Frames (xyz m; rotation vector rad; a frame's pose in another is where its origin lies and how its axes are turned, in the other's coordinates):
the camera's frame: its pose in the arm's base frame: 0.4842 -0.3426 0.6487 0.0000 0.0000 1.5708
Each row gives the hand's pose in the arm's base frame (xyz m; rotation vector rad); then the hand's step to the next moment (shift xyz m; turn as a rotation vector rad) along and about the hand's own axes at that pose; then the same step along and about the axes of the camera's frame.
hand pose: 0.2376 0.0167 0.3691 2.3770 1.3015 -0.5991
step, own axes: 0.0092 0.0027 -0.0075 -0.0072 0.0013 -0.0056
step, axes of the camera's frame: 0.0088 -0.0082 0.0018 -0.0029 0.0013 0.0087
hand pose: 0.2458 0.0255 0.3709 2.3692 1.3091 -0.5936
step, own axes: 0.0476 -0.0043 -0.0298 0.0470 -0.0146 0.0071
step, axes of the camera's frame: 0.0507 -0.0246 -0.0003 0.0368 -0.0087 -0.0323
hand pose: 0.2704 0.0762 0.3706 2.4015 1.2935 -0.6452
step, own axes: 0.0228 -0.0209 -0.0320 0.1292 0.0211 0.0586
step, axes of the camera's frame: 0.0426 -0.0007 0.0130 0.0494 -0.0668 -0.1169
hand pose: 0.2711 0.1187 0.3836 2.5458 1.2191 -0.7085
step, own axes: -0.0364 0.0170 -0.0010 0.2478 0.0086 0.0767
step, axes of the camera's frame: -0.0345 0.0060 0.0196 0.1291 -0.1148 -0.1936
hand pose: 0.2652 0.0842 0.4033 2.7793 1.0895 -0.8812
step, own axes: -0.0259 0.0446 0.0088 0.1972 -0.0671 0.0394
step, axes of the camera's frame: -0.0516 -0.0085 -0.0017 0.1634 -0.0553 -0.1232
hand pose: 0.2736 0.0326 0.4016 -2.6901 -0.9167 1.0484
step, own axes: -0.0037 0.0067 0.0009 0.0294 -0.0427 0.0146
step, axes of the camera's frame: -0.0077 -0.0006 -0.0006 0.0499 0.0137 -0.0149
